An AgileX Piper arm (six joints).
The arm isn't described. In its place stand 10 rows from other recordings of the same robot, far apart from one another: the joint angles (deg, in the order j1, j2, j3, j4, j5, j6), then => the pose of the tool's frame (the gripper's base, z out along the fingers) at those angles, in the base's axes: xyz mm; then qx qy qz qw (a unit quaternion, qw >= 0).
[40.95 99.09 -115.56 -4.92 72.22 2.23] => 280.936, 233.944, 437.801, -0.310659, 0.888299, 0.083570, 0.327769
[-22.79 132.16 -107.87 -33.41 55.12 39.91] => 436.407, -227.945, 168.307, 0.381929, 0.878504, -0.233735, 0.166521
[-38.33 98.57 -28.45 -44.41 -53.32 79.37] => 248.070, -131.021, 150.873, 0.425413, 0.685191, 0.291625, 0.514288
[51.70 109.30 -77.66 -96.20 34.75 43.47] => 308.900, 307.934, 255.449, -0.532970, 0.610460, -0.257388, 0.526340
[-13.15 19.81 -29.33 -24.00 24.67 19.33] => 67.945, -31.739, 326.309, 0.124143, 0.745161, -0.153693, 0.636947
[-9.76 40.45 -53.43 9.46 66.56 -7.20] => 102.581, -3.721, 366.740, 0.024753, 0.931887, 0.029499, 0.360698
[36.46 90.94 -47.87 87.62 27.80 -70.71] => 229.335, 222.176, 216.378, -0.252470, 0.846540, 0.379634, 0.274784
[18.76 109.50 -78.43 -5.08 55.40 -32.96] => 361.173, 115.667, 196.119, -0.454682, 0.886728, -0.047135, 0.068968
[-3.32 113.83 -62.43 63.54 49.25 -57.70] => 359.944, 40.940, 135.086, -0.065174, 0.921143, 0.349905, 0.157526
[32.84 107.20 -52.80 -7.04 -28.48 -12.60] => 320.598, 213.258, 172.550, -0.373871, 0.734814, 0.093053, 0.558220
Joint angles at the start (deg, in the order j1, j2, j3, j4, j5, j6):
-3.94, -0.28, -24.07, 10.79, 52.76, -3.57
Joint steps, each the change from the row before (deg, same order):
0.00, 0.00, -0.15, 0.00, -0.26, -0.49
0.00, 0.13, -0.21, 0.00, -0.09, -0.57
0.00, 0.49, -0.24, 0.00, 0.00, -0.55
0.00, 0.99, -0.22, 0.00, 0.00, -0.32
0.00, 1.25, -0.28, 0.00, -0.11, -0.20
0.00, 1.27, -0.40, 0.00, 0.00, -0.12
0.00, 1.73, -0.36, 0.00, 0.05, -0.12
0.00, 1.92, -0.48, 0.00, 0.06, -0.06
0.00, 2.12, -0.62, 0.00, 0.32, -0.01
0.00, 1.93, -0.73, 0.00, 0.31, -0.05
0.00, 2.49, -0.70, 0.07, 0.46, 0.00
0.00, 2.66, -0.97, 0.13, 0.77, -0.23
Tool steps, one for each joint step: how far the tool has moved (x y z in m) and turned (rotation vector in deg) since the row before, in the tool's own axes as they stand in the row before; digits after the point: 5 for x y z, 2 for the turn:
-0.00100, 0.00009, -0.00055, 0.01, -0.41, -0.51
-0.00108, 0.00010, -0.00046, 0.00, -0.17, -0.58
-0.00137, 0.00000, 0.00031, 0.01, 0.25, -0.51
-0.00171, -0.00020, 0.00161, 0.02, 0.76, -0.21
-0.00234, -0.00028, 0.00205, 0.03, 0.85, -0.06
-0.00267, -0.00021, 0.00171, 0.01, 0.86, 0.01
-0.00282, -0.00041, 0.00306, 0.01, 1.40, 0.08
-0.00346, -0.00042, 0.00317, 0.01, 1.48, 0.15
-0.00380, -0.00039, 0.00326, -0.02, 1.80, 0.21
-0.00414, -0.00027, 0.00244, -0.02, 1.49, 0.13
-0.00433, -0.00042, 0.00414, -0.09, 2.22, 0.31
-0.00514, -0.00023, 0.00372, -0.18, 2.42, 0.11

